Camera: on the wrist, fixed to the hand. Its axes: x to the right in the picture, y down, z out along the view.
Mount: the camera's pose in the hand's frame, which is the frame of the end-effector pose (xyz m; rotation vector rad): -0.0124 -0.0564 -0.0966 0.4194 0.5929 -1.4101
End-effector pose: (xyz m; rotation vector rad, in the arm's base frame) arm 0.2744 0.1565 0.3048 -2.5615 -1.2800 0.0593
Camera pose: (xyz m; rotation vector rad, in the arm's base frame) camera 0.2383 0.1569 0.4114 -0.8129 -2.1072 -0.5724
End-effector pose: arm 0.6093 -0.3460 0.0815 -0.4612 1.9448 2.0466
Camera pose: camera 0.6475 -0.4392 0.0312 -1.7745 1.3724 0.6053
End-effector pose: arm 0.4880 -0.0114 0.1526 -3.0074 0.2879 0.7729
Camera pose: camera 0.5337 0.0396 0.2419 -2.0976 -1.3030 -0.2827
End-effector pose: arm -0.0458 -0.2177 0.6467 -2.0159 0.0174 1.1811
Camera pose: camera 0.0391 -0.2437 0.7158 -1.3529 -0.6772 -0.2977
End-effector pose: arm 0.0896 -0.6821 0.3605 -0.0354 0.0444 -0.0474
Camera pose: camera 0.0702 -0.7411 0.2666 0.3769 0.5965 -1.4763
